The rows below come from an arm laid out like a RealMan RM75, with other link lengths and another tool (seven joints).
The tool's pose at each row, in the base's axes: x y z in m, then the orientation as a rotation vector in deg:
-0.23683 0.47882 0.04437 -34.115 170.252 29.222
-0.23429 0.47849 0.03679 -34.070 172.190 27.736
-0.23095 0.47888 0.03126 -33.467 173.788 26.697
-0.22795 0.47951 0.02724 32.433 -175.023 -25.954
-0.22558 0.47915 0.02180 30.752 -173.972 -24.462
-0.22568 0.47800 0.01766 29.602 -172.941 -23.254
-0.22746 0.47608 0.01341 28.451 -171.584 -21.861
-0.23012 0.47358 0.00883 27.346 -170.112 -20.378
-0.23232 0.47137 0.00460 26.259 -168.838 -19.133
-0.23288 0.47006 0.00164 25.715 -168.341 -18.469
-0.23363 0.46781 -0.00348 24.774 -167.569 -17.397
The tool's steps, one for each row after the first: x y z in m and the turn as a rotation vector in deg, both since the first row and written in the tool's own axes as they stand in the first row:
-0.00124 -0.00360 0.00704 0.826 1.763 0.501
-0.00374 -0.00624 0.01239 1.402 3.069 1.256
-0.00621 -0.00809 0.01639 1.787 4.153 2.209
-0.00756 -0.01099 0.02141 2.358 5.652 3.363
-0.00651 -0.01322 0.02493 2.786 7.008 4.178
-0.00361 -0.01551 0.02829 3.248 8.710 5.019
0.00034 -0.01807 0.03176 3.752 10.530 5.845
0.00373 -0.02044 0.03501 4.179 12.092 6.654
0.00510 -0.02228 0.03736 4.462 12.746 7.053
0.00728 -0.02552 0.04144 4.933 13.769 7.740

